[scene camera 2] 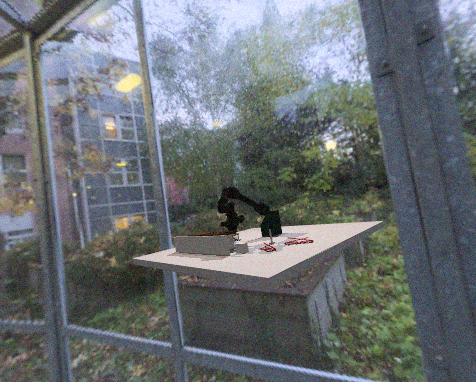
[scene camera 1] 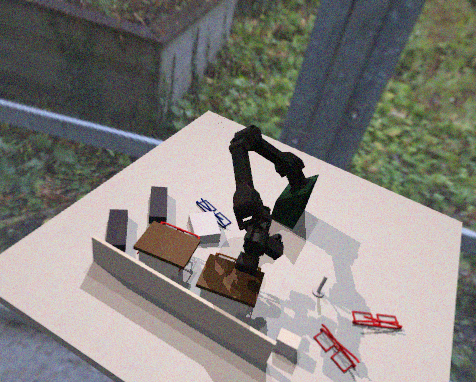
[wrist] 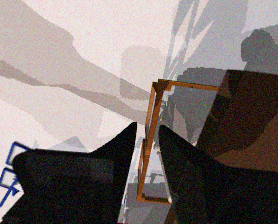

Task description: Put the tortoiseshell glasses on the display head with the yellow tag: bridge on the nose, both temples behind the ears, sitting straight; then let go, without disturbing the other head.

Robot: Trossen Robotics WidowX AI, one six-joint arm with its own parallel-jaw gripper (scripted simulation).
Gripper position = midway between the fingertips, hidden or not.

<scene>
In view: my gripper (scene camera 1: pixel 247 264), a long wall (scene camera 2: pixel 219 245), a brown display head (scene camera 1: pixel 166 250) and a brown display head (scene camera 1: pixel 221 284).
My gripper shows as well in the wrist view (wrist: pixel 147 127).
</scene>
